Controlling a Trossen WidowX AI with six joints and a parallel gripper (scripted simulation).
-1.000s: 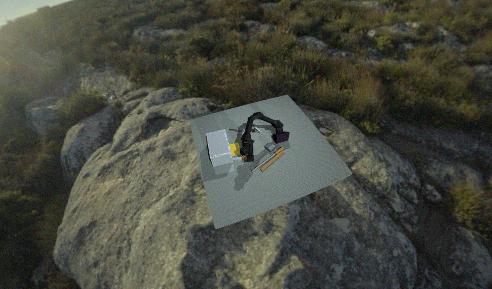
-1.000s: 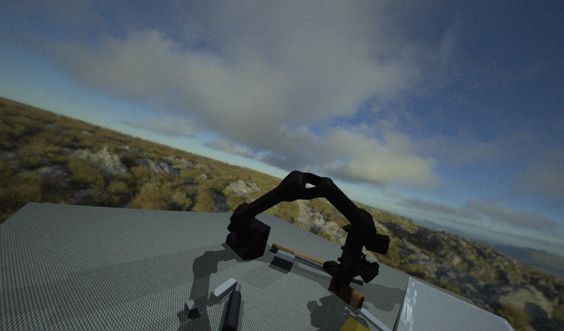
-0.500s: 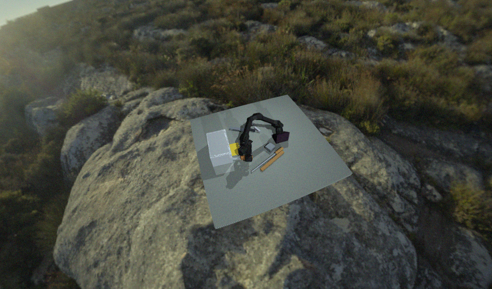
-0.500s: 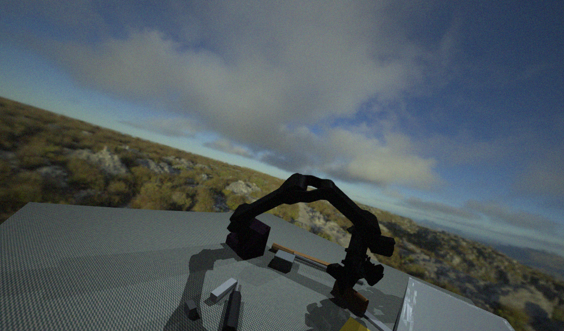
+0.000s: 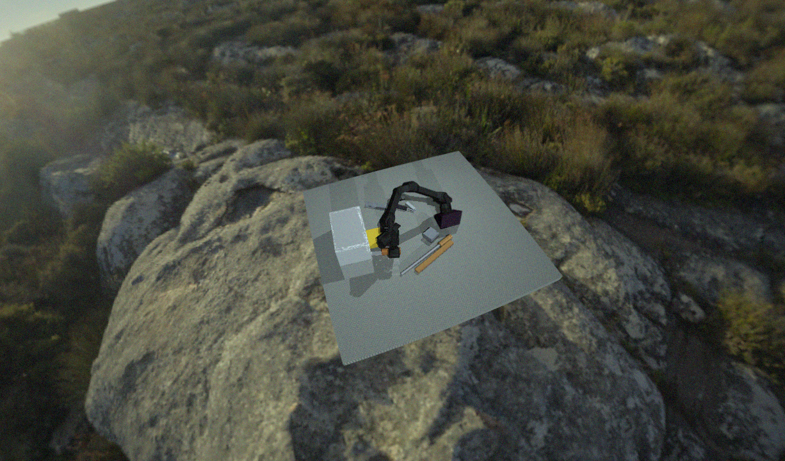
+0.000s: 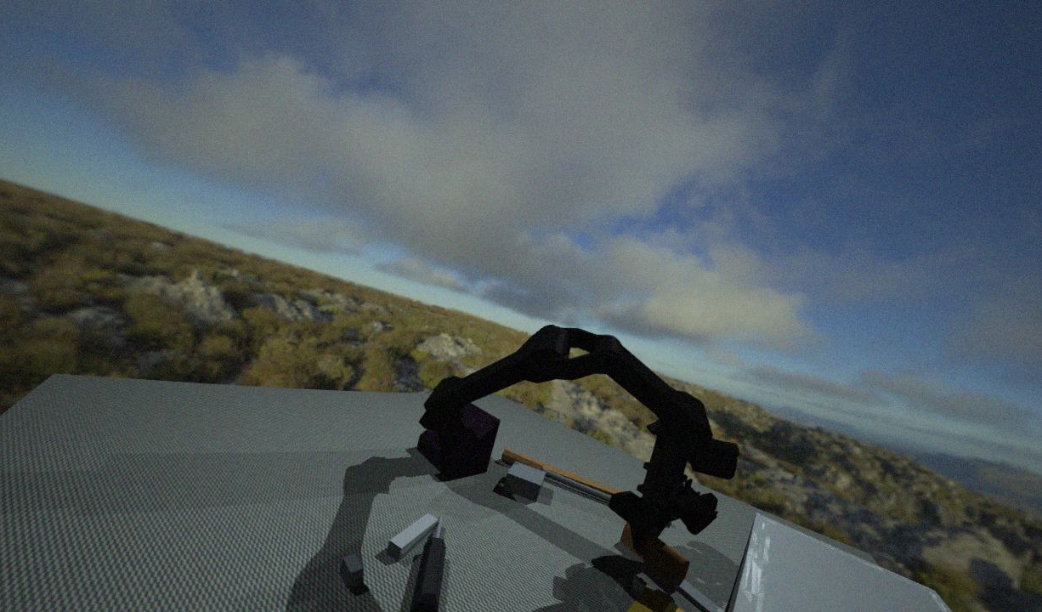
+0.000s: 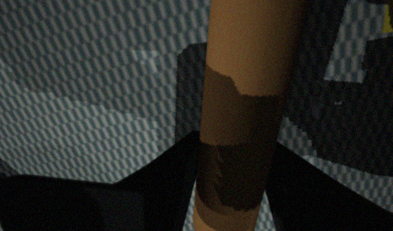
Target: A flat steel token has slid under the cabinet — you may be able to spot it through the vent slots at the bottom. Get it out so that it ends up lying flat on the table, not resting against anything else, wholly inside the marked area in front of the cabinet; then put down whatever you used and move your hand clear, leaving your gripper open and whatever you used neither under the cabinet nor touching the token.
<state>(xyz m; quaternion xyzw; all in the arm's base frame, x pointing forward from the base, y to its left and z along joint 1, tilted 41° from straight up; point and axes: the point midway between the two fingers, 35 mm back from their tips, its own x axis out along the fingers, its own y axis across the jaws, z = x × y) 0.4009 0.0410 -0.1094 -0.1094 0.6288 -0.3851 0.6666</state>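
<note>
Now: gripper tip 200 mm past the wooden stick and 130 mm to the right of it. The rest, counted from my gripper tip: grey bar: 240 mm behind, 300 mm to the right; then grey block: 250 mm behind, 20 mm to the right, 10 mm above; then small grey cube: 230 mm behind, 390 mm to the right.
</note>
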